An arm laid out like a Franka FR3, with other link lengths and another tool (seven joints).
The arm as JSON. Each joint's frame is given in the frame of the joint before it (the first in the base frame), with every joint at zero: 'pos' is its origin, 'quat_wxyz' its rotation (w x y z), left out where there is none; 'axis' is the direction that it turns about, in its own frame. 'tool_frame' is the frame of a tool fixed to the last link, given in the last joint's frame.
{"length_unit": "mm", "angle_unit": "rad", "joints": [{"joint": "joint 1", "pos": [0.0, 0.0, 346.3], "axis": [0.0, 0.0, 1.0]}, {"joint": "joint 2", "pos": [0.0, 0.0, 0.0], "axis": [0.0, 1.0, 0.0]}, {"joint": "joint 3", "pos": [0.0, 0.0, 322.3], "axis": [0.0, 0.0, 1.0]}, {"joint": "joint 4", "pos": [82.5, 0.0, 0.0], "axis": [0.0, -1.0, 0.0]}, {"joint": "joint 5", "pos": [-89.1, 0.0, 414.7], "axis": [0.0, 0.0, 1.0]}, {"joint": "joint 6", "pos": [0.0, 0.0, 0.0], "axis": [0.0, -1.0, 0.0]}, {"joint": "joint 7", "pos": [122.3, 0.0, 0.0], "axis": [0.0, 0.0, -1.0]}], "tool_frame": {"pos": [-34.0, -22.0, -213.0], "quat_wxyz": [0.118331, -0.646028, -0.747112, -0.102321]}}
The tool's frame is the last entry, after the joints.
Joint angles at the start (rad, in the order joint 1, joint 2, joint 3, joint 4, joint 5, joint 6, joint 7):
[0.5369, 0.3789, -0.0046, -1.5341, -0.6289, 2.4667, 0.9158]
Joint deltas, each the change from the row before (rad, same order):
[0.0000, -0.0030, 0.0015, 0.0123, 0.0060, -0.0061, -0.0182]
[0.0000, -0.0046, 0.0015, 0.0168, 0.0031, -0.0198, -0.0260]
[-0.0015, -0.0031, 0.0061, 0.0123, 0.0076, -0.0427, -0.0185]
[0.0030, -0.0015, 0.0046, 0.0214, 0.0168, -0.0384, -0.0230]
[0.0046, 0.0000, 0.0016, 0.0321, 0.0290, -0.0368, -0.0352]
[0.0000, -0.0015, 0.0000, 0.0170, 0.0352, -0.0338, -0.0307]
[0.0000, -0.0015, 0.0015, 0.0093, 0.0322, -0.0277, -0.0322]
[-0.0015, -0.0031, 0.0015, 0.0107, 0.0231, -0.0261, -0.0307]
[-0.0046, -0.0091, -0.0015, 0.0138, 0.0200, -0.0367, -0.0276]
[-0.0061, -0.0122, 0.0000, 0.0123, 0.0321, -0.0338, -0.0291]
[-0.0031, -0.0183, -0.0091, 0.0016, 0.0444, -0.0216, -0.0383]
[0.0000, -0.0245, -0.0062, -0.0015, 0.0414, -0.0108, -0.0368]
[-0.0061, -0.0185, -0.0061, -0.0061, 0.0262, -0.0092, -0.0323]
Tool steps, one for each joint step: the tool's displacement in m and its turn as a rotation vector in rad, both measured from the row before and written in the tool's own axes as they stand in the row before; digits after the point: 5 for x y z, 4 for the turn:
[0.00120, 0.00686, -0.00596, -0.0037, 0.0033, -0.0103]
[-0.00101, 0.00804, -0.00823, 0.0019, -0.0059, -0.0166]
[-0.00271, 0.00038, -0.00502, 0.0235, -0.0167, -0.0016]
[0.00163, 0.00383, -0.00754, 0.0170, -0.0050, -0.0012]
[0.00247, 0.00794, -0.01065, 0.0137, 0.0048, -0.0025]
[-0.00178, 0.00152, -0.00587, 0.0248, 0.0051, 0.0081]
[-0.00036, -0.00148, -0.00329, 0.0282, 0.0082, 0.0006]
[-0.00161, 0.00045, -0.00521, 0.0219, 0.0045, -0.0043]
[-0.00689, 0.00246, -0.01044, 0.0197, -0.0038, 0.0034]
[-0.00512, 0.00200, -0.01192, 0.0192, 0.0086, 0.0092]
[-0.00643, 0.00119, -0.01226, 0.0176, 0.0189, 0.0068]
[-0.00061, 0.00248, -0.01611, 0.0045, 0.0276, -0.0023]
[-0.00689, 0.00085, -0.01046, 0.0081, 0.0120, -0.0033]

